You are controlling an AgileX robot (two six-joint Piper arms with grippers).
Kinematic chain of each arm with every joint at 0, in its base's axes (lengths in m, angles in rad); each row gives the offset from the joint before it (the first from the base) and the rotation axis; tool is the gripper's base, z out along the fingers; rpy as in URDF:
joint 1: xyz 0 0 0.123 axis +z
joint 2: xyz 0 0 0 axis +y
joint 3: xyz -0.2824 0 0.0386 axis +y
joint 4: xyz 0.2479 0 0.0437 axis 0.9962 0 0.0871
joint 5: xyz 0 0 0 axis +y
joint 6: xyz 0.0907 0 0.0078 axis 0.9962 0 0.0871
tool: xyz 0 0 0 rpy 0 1.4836 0
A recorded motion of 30 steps. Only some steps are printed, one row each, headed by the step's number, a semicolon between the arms.
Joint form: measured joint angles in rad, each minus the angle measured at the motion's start. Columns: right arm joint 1, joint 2, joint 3, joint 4, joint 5, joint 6; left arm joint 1, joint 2, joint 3, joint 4, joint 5, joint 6.
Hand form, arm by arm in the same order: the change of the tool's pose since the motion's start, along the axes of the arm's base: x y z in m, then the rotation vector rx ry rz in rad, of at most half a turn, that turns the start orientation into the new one. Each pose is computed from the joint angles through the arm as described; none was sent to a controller.
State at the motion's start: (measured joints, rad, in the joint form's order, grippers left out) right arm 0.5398 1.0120 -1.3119 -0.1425 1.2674 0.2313; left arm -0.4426 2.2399 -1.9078 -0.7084 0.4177 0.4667
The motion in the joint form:
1: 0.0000 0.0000 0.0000 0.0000 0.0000 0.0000; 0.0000 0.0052 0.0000 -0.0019 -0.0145 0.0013
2: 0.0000 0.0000 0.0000 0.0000 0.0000 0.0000; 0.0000 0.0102 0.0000 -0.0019 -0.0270 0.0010
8: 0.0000 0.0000 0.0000 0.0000 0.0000 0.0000; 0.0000 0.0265 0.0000 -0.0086 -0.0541 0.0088
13: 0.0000 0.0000 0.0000 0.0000 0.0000 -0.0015; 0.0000 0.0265 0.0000 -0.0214 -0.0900 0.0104
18: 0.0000 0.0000 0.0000 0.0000 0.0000 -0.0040; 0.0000 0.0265 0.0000 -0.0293 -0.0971 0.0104
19: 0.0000 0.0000 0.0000 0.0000 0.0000 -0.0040; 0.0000 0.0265 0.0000 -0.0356 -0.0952 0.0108
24: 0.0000 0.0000 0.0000 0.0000 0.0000 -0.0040; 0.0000 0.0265 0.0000 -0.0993 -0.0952 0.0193
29: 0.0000 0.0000 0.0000 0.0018 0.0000 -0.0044; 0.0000 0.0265 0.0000 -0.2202 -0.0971 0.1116
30: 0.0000 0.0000 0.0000 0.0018 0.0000 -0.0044; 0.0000 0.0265 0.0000 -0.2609 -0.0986 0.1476
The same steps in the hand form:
1: 0.0000 0.0000 0.0000 0.0000 0.0000 0.0000; 0.0015 0.0001 -0.0019 -0.0012 -0.0062 0.0089
2: 0.0000 0.0000 0.0000 0.0000 0.0000 0.0000; 0.0029 0.0002 -0.0039 -0.0015 -0.0110 0.0170
8: 0.0000 0.0000 0.0000 0.0000 0.0000 0.0000; 0.0062 0.0001 -0.0110 0.0001 -0.0184 0.0319
13: 0.0000 0.0000 0.0000 -0.0009 -0.0003 0.0011; 0.0085 0.0009 -0.0089 -0.0159 -0.0408 0.0575
18: 0.0000 0.0000 0.0000 -0.0025 -0.0008 0.0030; 0.0089 0.0010 -0.0083 -0.0238 -0.0427 0.0644
19: 0.0000 0.0000 0.0000 -0.0025 -0.0008 0.0030; 0.0088 0.0008 -0.0083 -0.0286 -0.0388 0.0648
24: 0.0000 0.0000 0.0000 -0.0025 -0.0008 0.0030; 0.0085 -0.0005 -0.0071 -0.0774 -0.0159 0.0791
29: -0.0001 0.0001 0.0000 -0.0013 -0.0001 0.0040; 0.0083 -0.0028 -0.0044 -0.1209 -0.0193 0.0714
30: -0.0001 0.0001 0.0000 -0.0013 -0.0001 0.0040; 0.0084 -0.0035 -0.0034 -0.1324 -0.0245 0.0678

